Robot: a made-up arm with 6 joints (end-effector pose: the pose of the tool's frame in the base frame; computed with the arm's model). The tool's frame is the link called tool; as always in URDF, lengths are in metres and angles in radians.
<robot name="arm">
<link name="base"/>
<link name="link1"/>
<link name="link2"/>
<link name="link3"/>
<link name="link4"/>
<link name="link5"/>
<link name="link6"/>
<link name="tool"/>
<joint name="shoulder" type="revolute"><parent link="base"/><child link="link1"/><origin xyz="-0.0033 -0.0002 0.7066"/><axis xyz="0 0 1"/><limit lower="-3.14" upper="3.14"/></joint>
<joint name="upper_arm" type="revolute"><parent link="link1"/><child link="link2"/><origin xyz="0.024 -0.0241 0.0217"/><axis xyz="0 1 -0.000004"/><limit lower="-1.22" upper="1.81"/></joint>
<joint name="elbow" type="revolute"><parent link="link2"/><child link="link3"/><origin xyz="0.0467 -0.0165 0.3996"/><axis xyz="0 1 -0.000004"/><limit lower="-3.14" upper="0.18"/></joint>
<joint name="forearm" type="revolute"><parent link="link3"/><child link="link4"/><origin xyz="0.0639 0.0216 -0.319"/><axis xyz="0 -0.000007 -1"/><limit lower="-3.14" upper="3.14"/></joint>
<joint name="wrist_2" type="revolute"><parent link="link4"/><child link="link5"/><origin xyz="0.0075 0.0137 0.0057"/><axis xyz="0 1 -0.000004"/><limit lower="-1.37" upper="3.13"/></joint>
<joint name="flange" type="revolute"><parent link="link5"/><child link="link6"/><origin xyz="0.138 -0.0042 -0.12"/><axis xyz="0 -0.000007 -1"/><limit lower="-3.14" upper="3.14"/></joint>
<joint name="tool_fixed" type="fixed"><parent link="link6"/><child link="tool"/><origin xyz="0.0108 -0.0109 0.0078" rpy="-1.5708 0 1.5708"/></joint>
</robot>
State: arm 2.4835 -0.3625 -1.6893 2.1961 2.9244 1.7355
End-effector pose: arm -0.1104 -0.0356 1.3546 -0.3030 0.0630 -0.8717 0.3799
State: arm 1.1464 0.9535 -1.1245 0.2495 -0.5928 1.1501
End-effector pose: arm 0.3335 0.5797 0.6344 -0.4464 -0.6496 0.1476 0.5975
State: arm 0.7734 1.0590 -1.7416 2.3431 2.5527 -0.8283
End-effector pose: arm 0.4544 0.5927 0.7716 0.6410 -0.4833 -0.1579 0.5750
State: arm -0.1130 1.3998 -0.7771 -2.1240 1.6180 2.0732
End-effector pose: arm 0.2516 -0.1456 0.3316 0.6565 0.2245 -0.7189 0.0420
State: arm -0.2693 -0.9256 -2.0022 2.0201 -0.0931 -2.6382
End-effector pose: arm -0.2395 -0.1069 1.4134 0.7369 0.2883 0.1754 0.5858
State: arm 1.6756 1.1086 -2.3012 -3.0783 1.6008 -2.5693
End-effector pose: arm -0.0452 0.8791 0.8592 0.1772 -0.7721 -0.5440 0.2766
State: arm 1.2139 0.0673 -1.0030 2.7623 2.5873 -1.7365
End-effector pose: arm 0.1384 0.4541 1.1387 0.5851 -0.5272 -0.5553 0.2670
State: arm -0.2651 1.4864 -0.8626 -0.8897 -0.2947 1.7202
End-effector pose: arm 0.3479 0.0141 0.3075 -0.5316 -0.0408 0.2339 0.8130
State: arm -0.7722 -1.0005 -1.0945 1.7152 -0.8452 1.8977
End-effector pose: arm -0.1747 -0.1006 1.1670 0.3904 -0.1239 -0.9121 0.0166
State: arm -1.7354 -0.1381 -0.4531 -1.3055 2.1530 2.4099
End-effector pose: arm -0.2023 -0.1941 0.8441 0.4011 -0.8981 -0.1795 0.0151
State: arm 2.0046 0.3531 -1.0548 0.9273 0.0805 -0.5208
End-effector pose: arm -0.1358 0.6102 0.8555 0.1290 -0.8675 0.4708 0.0951
